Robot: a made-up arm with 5 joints.
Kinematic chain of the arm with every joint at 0, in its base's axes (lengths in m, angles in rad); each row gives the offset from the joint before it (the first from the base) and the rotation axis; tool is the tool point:
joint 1: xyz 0 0 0.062 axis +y
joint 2: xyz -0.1 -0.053 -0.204 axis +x
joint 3: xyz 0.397 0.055 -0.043 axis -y
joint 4: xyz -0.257 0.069 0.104 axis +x
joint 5: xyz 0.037 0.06 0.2 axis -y
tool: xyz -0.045 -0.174 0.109
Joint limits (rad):
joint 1: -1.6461..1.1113
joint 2: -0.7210..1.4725
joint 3: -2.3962..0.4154
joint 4: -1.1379..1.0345
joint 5: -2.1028..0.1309
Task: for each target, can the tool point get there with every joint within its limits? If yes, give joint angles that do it. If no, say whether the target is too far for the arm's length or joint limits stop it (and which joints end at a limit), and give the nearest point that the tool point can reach.
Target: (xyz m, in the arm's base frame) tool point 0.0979 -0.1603 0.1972
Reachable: yes | joints -0.1598 -0.0748 -0.1525 0.5128 -0.2995
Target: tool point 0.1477 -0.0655 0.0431
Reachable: yes | joints 0.8653 -0.0911 0.1294 0.1821 -1.1277
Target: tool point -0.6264 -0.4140 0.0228
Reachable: no: joint limits stop it (at a limit: joint 1, joint 2, joint 5) | nearest point -0.3094 -0.2470 -0.0536 | short by 0.366 m
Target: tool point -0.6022 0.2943 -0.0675
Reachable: no: joint limits stop it (at a limit: joint 2, joint 3, joint 4, joint 5) | nearest point -0.3281 0.3095 -0.0086 | short by 0.281 m
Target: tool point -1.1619 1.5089 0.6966
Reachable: no: too far | nearest point -0.1580 0.3406 0.4638 | short by 1.558 m
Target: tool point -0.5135 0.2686 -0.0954
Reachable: no: joint limits stop it (at a limit: joint 2, joint 3, joint 4, joint 5) | nearest point -0.3209 0.3095 -0.0364 | short by 0.206 m
